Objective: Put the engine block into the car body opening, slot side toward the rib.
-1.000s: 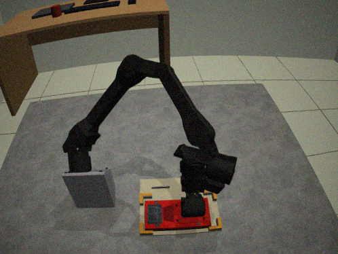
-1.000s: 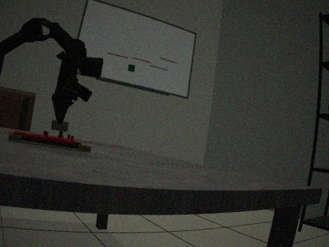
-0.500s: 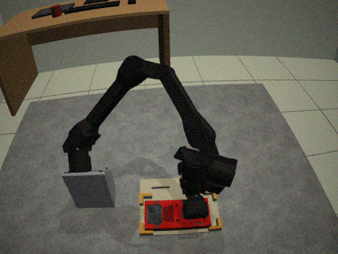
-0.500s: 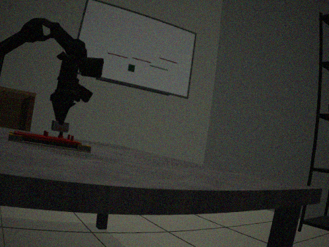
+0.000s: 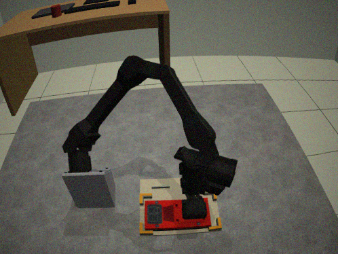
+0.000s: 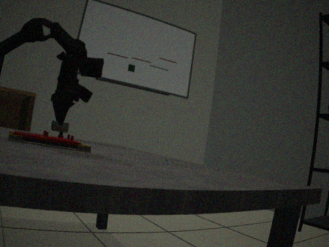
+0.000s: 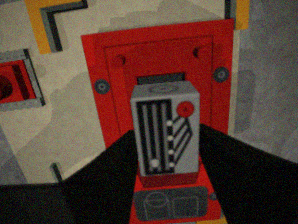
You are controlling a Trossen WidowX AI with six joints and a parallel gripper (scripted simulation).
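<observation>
The grey engine block lies 1 cm below my gripper tip.
</observation>
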